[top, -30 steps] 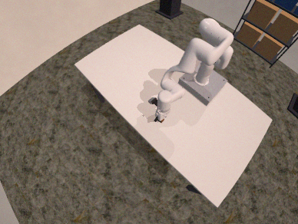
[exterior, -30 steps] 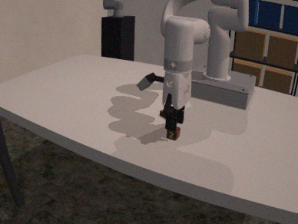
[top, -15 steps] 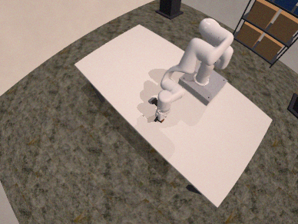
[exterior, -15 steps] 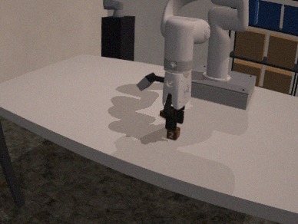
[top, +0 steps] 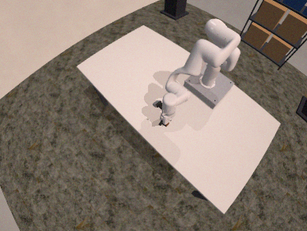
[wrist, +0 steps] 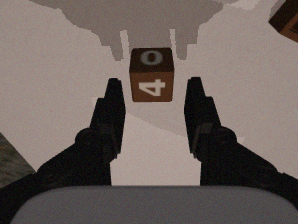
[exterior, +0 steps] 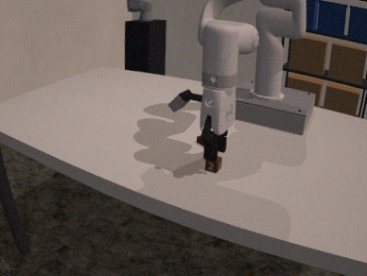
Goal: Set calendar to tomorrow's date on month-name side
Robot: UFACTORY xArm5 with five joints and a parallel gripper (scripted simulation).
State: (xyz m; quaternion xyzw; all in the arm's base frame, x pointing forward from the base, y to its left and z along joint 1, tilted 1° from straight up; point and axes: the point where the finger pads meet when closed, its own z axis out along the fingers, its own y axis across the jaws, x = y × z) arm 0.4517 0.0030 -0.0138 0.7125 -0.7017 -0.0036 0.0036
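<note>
My gripper is now 40 mm above the brown wooden cube. From my hand the other things lie so: tray (110 mm behind, 60 mm to the right, 50 mm below).
</note>
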